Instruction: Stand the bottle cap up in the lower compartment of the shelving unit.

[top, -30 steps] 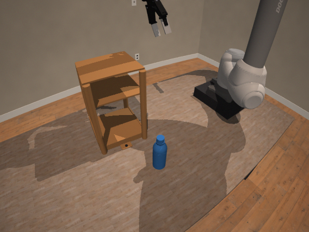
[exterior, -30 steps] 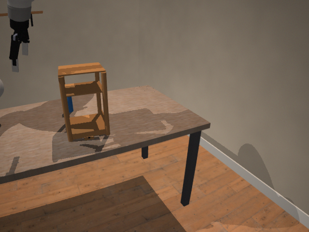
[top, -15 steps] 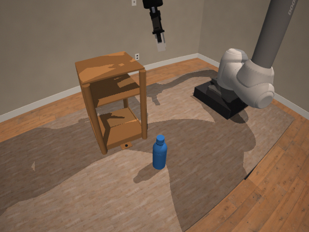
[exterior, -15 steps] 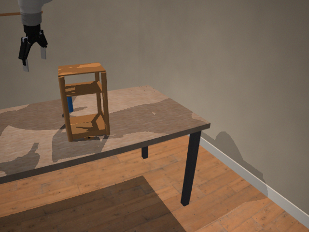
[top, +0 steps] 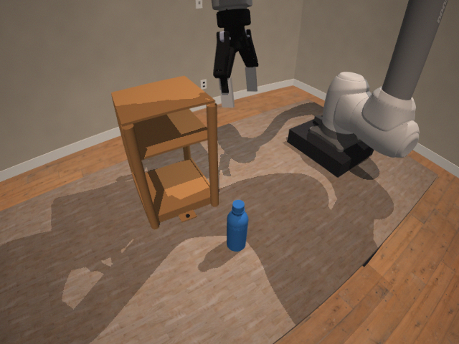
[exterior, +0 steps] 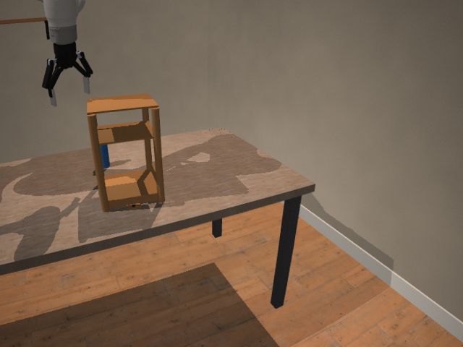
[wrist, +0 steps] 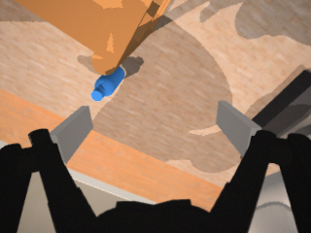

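The blue bottle is 90 mm ahead of my hand, 150 mm to the left of it and 250 mm below it. Round my hand: orange shelving unit: 170 mm ahead, 130 mm to the right, 190 mm below.
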